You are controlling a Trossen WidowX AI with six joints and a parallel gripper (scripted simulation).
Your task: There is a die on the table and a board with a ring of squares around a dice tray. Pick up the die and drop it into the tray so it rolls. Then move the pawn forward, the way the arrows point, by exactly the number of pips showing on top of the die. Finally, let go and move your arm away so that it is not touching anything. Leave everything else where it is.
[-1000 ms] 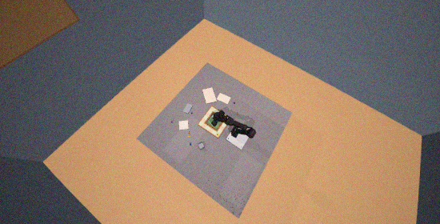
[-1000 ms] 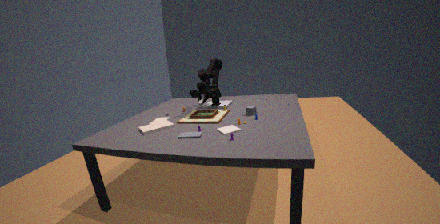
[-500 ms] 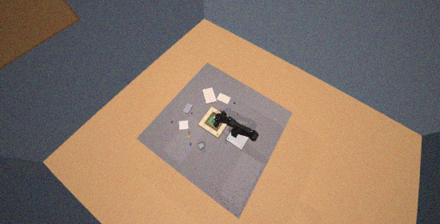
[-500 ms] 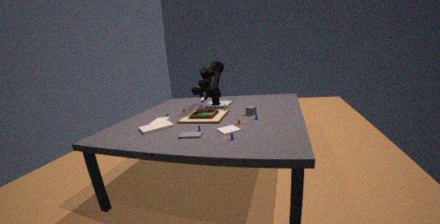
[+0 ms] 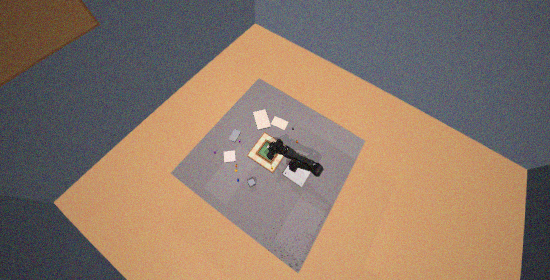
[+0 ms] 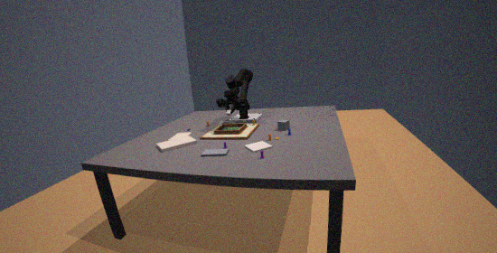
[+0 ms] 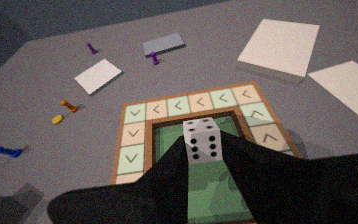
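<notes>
The white die lies right at my gripper tip. Round my gripper tip: green dice tray 110 mm below; then grey cube 20 mm behind, 320 mm to the left, 90 mm below; then yellow pawn 110 mm behind, 120 mm to the left, 90 mm below.
</notes>
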